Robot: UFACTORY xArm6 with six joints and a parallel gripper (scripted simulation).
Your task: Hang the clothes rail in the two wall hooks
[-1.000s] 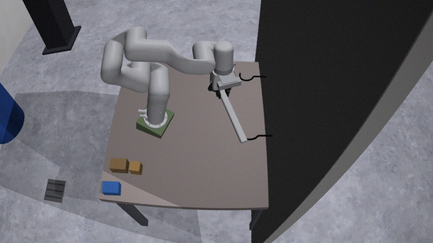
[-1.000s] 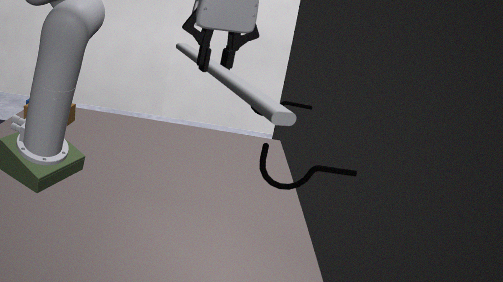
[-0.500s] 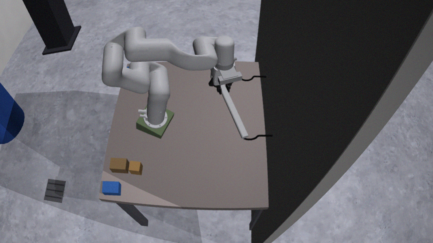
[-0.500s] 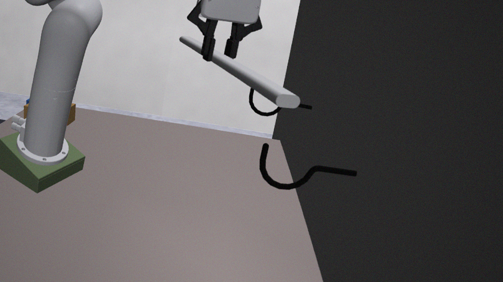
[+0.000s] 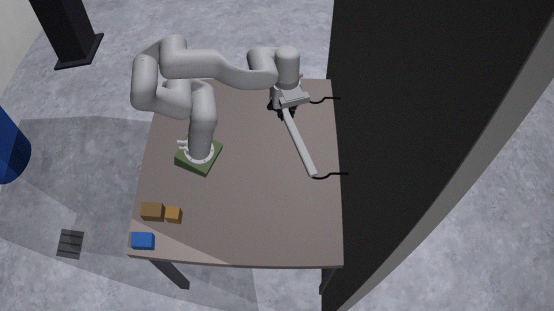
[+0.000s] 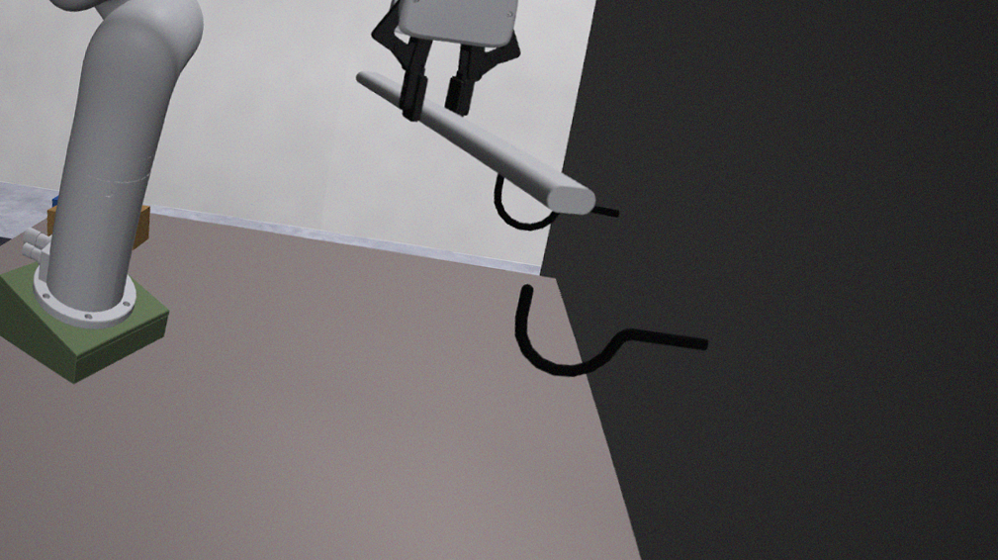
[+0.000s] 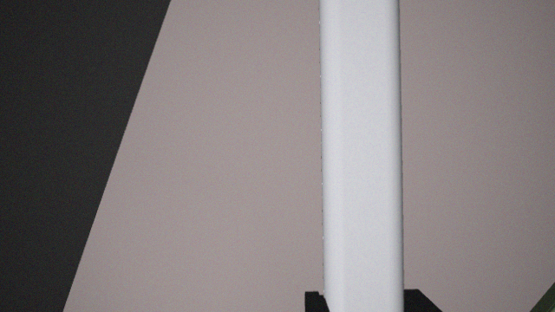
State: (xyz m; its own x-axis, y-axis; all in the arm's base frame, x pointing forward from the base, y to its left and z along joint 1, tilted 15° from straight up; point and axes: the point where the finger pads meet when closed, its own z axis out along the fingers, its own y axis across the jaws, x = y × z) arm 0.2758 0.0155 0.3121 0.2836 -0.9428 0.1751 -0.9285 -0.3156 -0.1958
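Right now my hand is 1 cm above the clothes rail. Also, from my hand: dark wall panel 24 cm ahead, 1 cm to the right, 13 cm above.
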